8 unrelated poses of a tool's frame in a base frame.
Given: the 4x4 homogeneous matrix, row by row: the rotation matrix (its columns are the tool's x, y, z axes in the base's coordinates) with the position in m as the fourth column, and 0 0 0 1 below. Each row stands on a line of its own.
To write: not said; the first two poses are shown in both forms.
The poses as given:
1:
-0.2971 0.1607 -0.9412 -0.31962
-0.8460 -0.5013 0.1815 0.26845
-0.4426 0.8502 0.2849 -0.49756
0 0 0 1
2:
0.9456 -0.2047 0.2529 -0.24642
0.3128 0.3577 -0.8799 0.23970
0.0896 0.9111 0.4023 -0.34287
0 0 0 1
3:
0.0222 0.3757 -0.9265 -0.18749
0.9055 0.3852 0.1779 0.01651
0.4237 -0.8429 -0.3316 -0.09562
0 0 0 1
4:
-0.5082 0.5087 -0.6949 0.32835
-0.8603 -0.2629 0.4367 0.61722
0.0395 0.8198 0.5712 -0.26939
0 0 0 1
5:
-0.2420 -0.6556 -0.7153 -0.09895
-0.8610 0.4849 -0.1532 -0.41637
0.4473 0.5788 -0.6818 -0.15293
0 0 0 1
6:
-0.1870 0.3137 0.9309 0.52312
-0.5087 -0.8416 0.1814 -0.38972
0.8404 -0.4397 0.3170 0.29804
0 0 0 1
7:
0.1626 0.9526 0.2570 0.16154
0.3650 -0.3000 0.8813 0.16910
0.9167 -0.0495 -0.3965 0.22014
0 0 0 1
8:
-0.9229 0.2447 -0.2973 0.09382
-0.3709 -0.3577 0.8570 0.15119
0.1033 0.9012 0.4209 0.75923
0 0 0 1
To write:
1: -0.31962 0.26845 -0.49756 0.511 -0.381 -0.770 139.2
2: -0.24642 0.23970 -0.34287 0.957 0.087 0.277 69.3
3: -0.18749 0.01651 -0.09562 -0.576 -0.761 0.299 117.5
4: 0.32835 0.61722 -0.26939 0.239 -0.459 -0.856 126.9
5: -0.09895 -0.41637 -0.15293 0.527 -0.837 -0.148 136.0
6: 0.52312 -0.38972 0.29804 -0.600 0.088 -0.795 148.9
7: 0.16154 0.16910 0.22014 -0.725 -0.514 -0.458 140.1
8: 0.09382 0.15119 0.75923 0.060 -0.544 -0.837 158.4
